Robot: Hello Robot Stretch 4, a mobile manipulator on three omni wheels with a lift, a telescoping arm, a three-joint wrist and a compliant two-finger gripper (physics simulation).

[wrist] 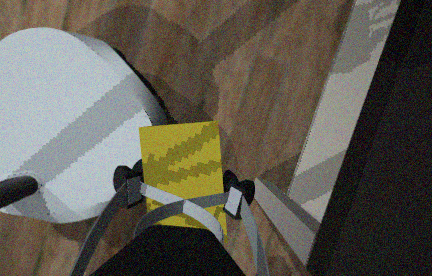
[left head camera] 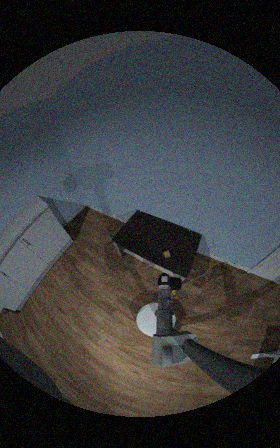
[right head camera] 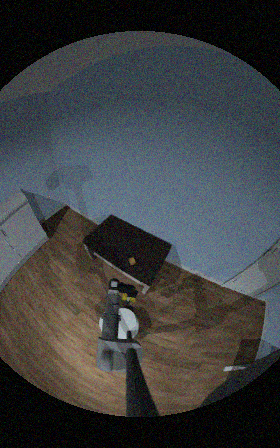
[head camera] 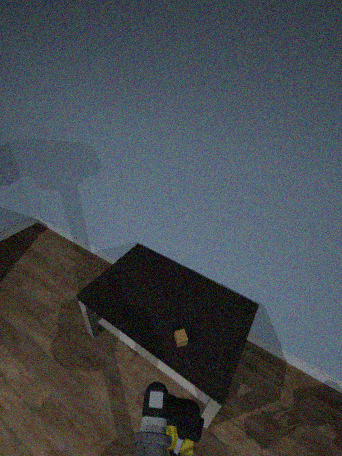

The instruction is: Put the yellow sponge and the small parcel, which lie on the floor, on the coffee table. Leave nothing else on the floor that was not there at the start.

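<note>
The yellow sponge is between the two fingertips of my gripper, which is shut on it, above the floor. The coffee table has a black top and pale legs; it stands by the wall, just past my gripper in the head camera view and at the right in the wrist view. A small tan box, the parcel, lies on the table top near its front edge.
My round white base is below the arm, left of the sponge in the wrist view. A pale cabinet stands at the left. The blue wall runs behind the table.
</note>
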